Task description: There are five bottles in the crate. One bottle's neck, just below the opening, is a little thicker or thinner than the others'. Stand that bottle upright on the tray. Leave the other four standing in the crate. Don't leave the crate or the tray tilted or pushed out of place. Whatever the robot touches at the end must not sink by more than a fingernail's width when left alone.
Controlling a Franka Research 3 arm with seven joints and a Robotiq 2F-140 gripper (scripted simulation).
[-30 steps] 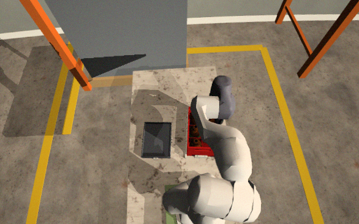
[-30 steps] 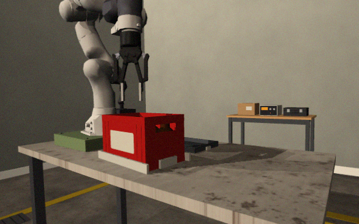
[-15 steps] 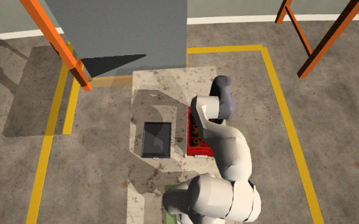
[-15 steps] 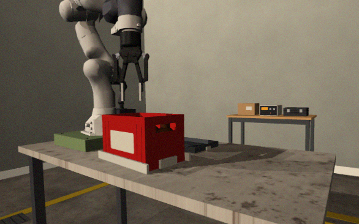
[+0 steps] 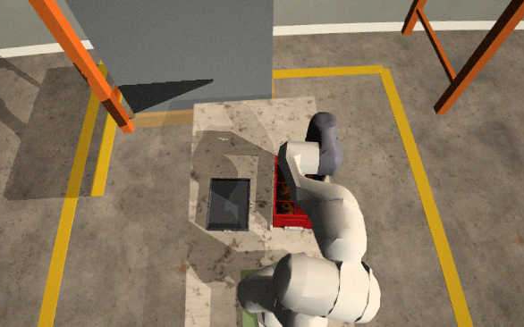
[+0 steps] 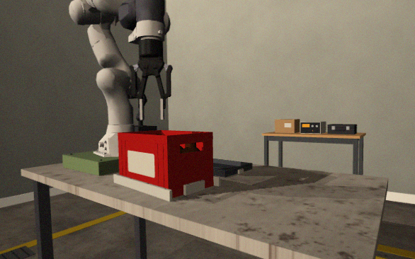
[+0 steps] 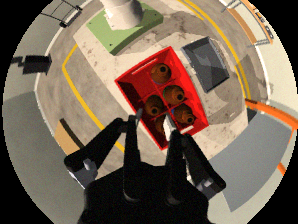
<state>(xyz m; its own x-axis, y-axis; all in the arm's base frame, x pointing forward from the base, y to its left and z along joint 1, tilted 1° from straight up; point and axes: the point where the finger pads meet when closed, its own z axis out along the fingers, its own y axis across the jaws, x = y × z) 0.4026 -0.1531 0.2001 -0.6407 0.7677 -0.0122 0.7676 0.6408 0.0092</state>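
My gripper is now 16 cm above the brown bottle. From my hand the other things lie so: dark tray: 1 cm behind, 34 cm to the left, 24 cm below; red crate: 4 cm to the left, 16 cm below.
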